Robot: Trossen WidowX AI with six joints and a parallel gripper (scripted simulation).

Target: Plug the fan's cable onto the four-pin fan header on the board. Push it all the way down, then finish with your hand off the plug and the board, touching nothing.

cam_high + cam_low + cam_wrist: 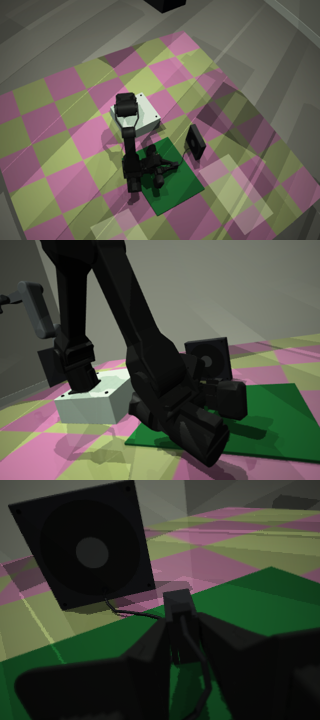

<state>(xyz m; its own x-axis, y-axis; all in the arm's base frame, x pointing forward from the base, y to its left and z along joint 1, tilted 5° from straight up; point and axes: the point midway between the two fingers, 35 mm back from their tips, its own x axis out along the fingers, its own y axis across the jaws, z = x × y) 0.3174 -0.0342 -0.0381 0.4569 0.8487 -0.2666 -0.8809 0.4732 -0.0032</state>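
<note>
Right now my gripper tip is 10 mm above the dark fan plug. The rest, counted from my gripper tip: green board 50 mm to the right, 50 mm below; black square fan 20 mm behind, 130 mm to the left, 30 mm above.
</note>
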